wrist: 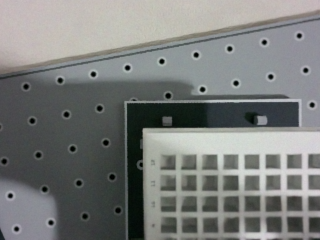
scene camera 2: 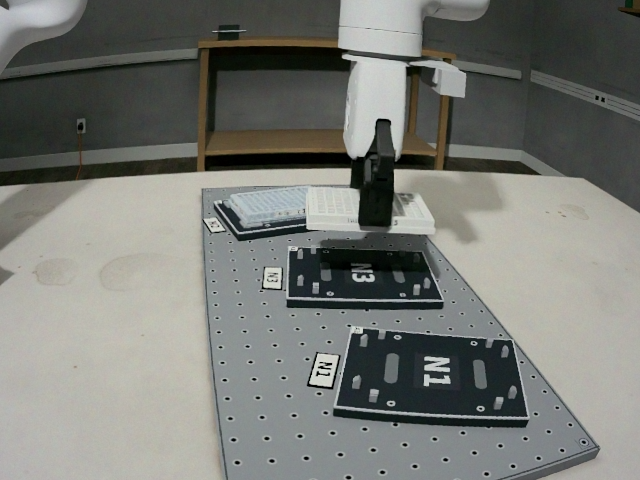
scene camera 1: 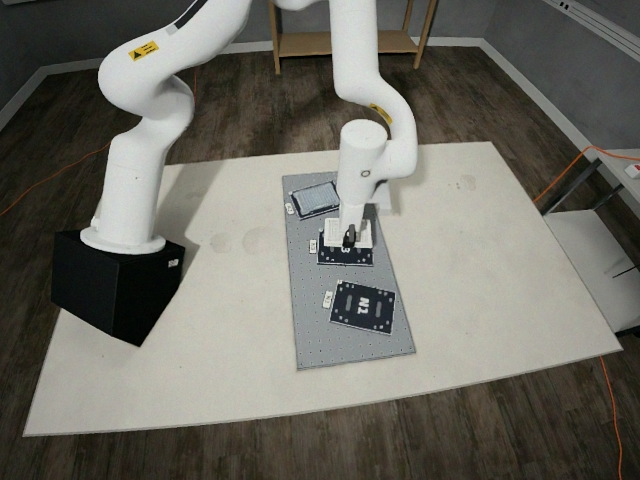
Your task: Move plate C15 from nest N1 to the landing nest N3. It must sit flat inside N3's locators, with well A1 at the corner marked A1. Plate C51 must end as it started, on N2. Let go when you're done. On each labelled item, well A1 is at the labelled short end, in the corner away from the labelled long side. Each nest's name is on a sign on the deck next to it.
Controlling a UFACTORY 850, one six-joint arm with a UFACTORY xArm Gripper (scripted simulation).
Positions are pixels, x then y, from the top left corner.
Labels:
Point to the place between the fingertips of my gripper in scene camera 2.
At 368, 208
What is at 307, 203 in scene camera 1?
A clear plate C51.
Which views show the clear plate C51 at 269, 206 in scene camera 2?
Scene camera 2 and scene camera 1 only.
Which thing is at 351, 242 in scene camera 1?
My gripper.

